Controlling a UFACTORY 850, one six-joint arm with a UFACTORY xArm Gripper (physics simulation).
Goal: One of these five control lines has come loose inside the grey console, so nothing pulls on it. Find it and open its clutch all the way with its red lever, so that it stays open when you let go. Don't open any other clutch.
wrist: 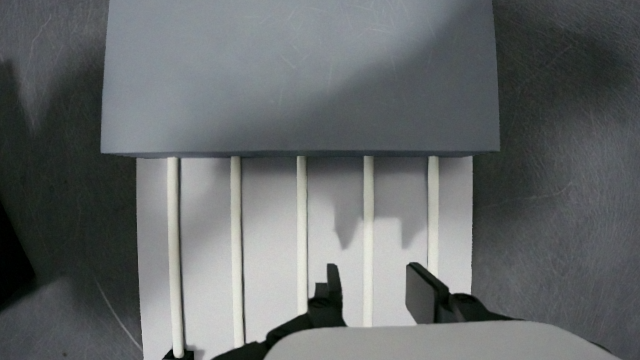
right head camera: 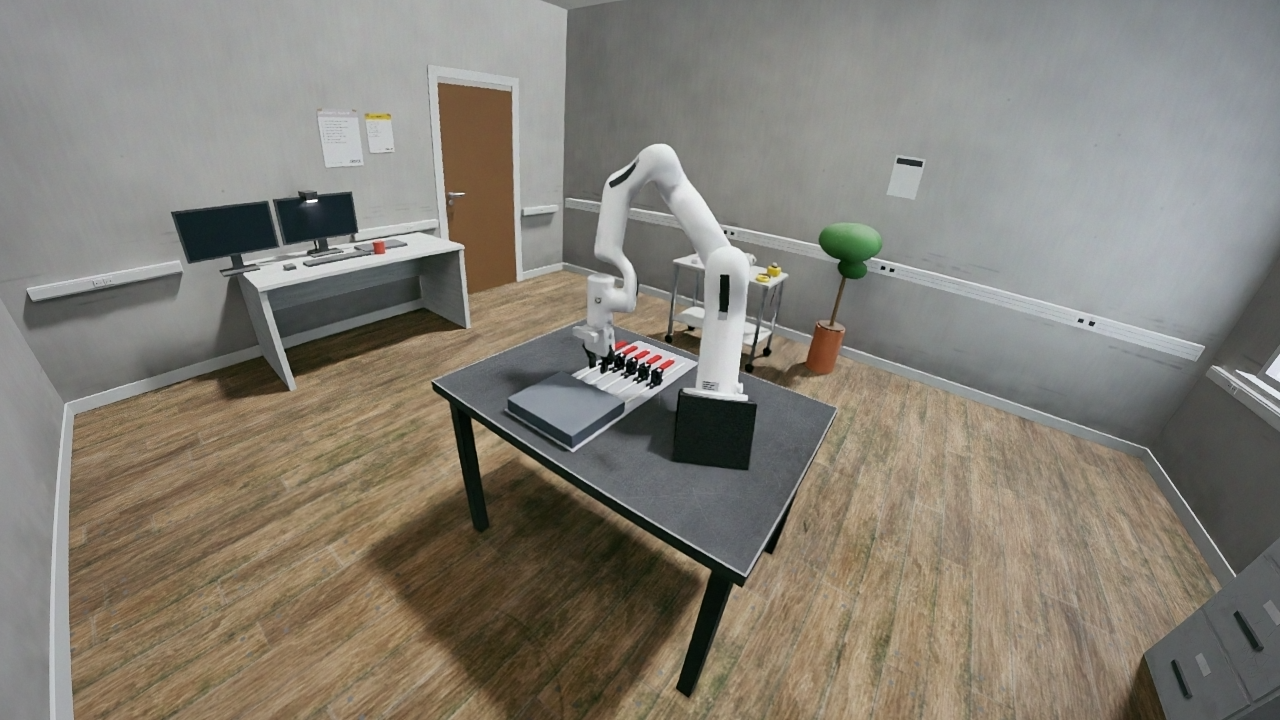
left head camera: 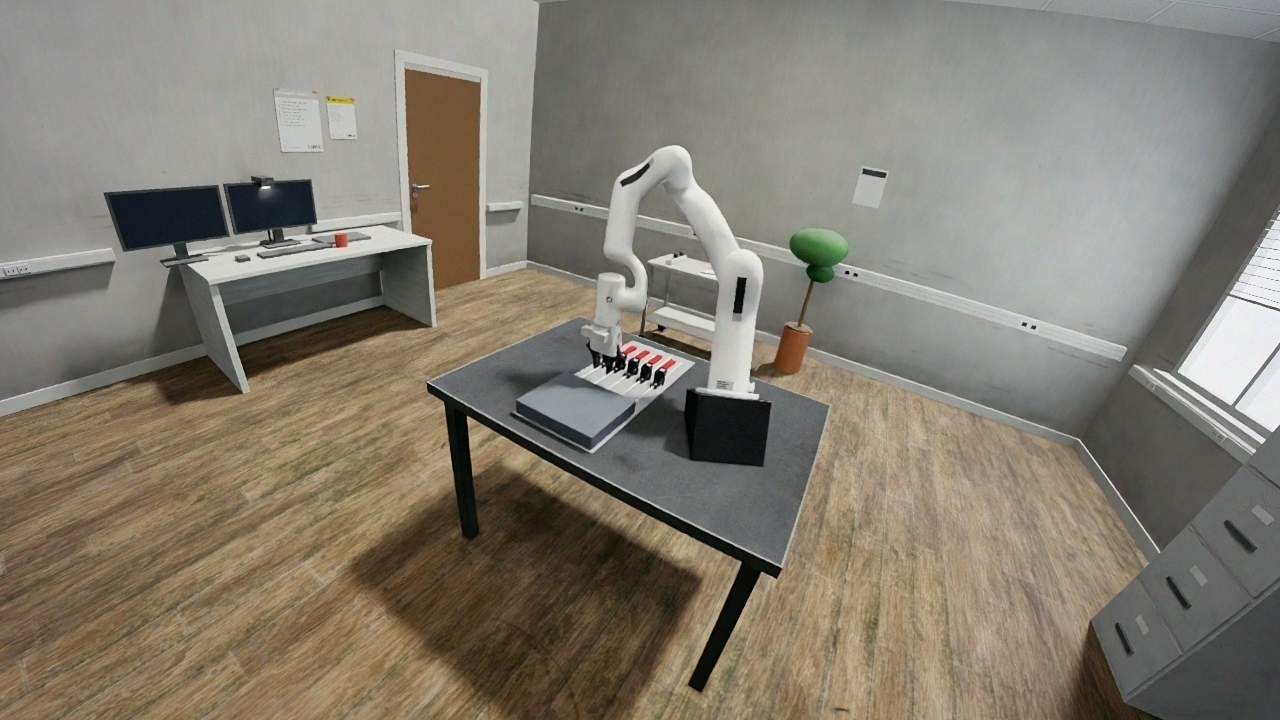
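The grey console [left head camera: 572, 404] [right head camera: 563, 404] [wrist: 300, 75] lies on the table, and several pale control lines run straight out of it over a white board [wrist: 270, 250]. The lines' inner ends are hidden. My gripper [left head camera: 603, 361] [right head camera: 598, 360] [wrist: 371, 284] is partly open and points down, low over the board between console and clutches. In the wrist view the second line from the right [wrist: 368, 225] passes between its fingers; nothing is gripped. The black clutches with red levers [left head camera: 665, 366] [right head camera: 665, 365] stand in a row; one black clutch [wrist: 180, 355] shows at the lower left of the wrist view.
The arm's black base block [left head camera: 726, 428] [right head camera: 713, 431] stands on the dark table [left head camera: 662, 488] [right head camera: 653, 492] beside the console and board. A white trolley stands behind the table, near a potted plant [left head camera: 793, 347] [right head camera: 825, 347]. A desk with two monitors stands at the left wall.
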